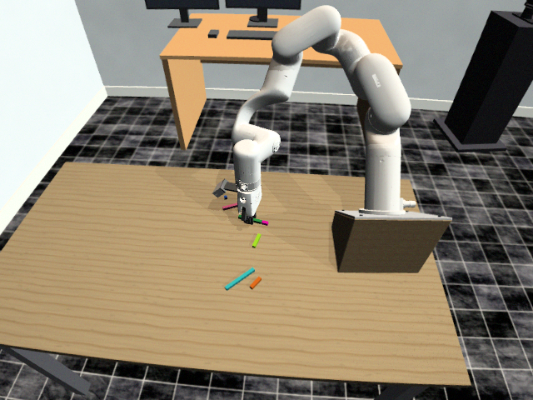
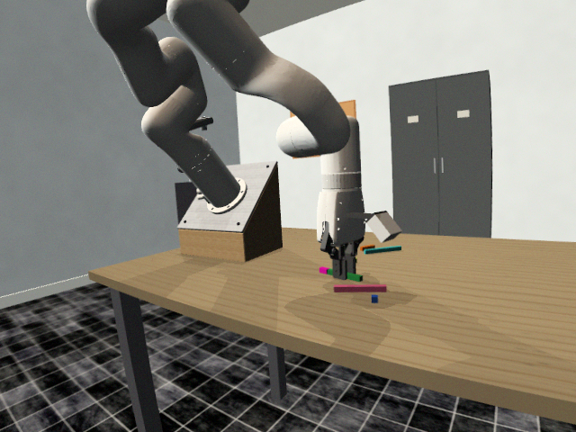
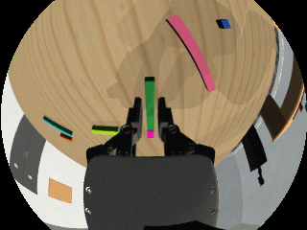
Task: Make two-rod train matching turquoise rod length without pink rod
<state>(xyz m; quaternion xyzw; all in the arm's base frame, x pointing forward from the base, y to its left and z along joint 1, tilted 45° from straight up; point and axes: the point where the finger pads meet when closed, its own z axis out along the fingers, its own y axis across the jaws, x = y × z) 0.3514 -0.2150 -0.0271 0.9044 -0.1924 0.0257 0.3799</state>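
Now: the green rod 2 cm below my hand. From my hand the other things lie so: lime rod 2 cm behind, 9 cm to the left, 2 cm below; then pink rod 5 cm ahead, 7 cm to the right, 2 cm below; then magenta rod 5 cm behind, 2 cm to the left, 2 cm below.
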